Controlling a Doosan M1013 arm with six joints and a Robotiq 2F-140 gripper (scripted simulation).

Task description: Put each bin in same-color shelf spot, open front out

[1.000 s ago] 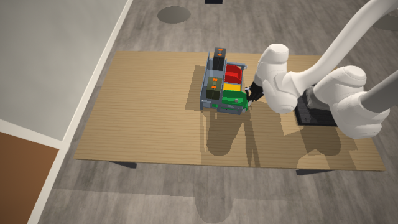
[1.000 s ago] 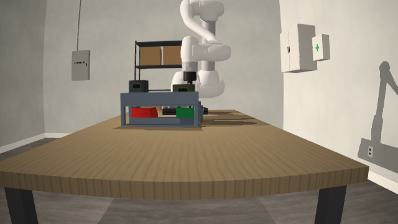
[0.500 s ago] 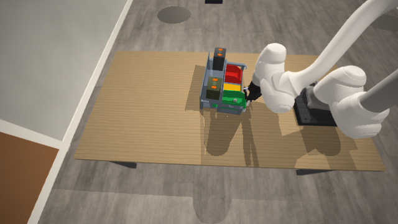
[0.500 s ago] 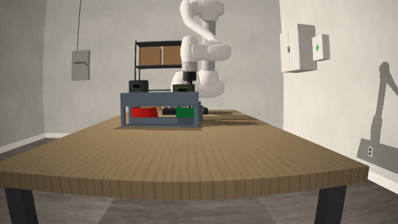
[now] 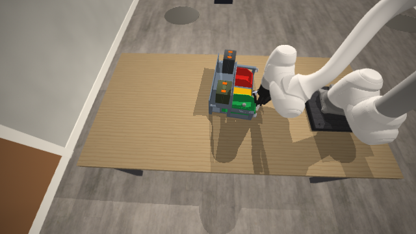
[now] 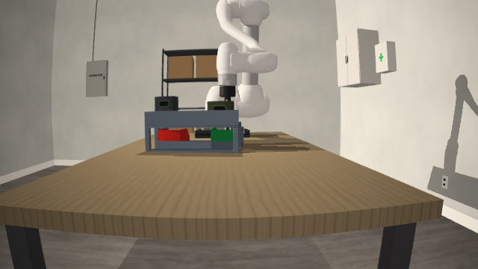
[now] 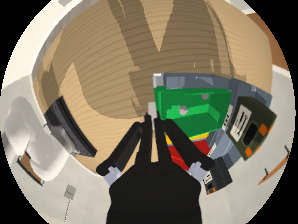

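The green bin lies 100 mm ahead of my hand and 10 mm below it. The rest, counted from my hand: red bin (120 mm ahead, 230 mm to the right, 20 mm below).
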